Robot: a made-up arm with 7 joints.
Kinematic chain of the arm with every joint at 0, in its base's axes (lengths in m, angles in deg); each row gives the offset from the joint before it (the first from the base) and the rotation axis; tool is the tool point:
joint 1: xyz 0 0 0.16 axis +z
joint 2: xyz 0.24 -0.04 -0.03 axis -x
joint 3: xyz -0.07 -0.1 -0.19 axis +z
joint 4: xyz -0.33 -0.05 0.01 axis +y
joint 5: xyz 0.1 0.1 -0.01 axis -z
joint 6: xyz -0.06 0.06 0 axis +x
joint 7: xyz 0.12 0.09 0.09 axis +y
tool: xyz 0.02 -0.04 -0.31
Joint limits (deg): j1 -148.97..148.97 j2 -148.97..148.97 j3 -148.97..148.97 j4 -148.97..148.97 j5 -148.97..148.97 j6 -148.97..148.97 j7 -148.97..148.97
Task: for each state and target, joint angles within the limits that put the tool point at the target. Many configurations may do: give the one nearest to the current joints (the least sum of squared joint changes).
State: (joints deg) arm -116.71 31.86 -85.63 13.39 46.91 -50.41 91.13
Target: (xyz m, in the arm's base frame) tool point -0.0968 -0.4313 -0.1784
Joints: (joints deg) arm -113.56 31.60 -80.95 13.71 43.83 -51.32 87.07
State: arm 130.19 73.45 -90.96 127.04 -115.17 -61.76 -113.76
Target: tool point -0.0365 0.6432 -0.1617
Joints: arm 109.97 78.34 -88.12 127.53 -73.19 -61.63 -92.20
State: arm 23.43 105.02 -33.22 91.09 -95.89 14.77 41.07
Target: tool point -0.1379 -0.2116 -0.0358
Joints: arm 21.34 98.63 -42.76 98.77 -87.75 22.96 36.04
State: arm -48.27 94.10 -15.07 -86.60 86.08 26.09 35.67
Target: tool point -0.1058 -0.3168 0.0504
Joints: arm -62.09 110.16 -38.91 -47.98 63.36 10.01 41.60
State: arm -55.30 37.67 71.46 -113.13 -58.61 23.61 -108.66
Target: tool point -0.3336 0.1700 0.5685
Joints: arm -58.63 51.92 68.15 -92.11 -47.15 31.34 -100.25
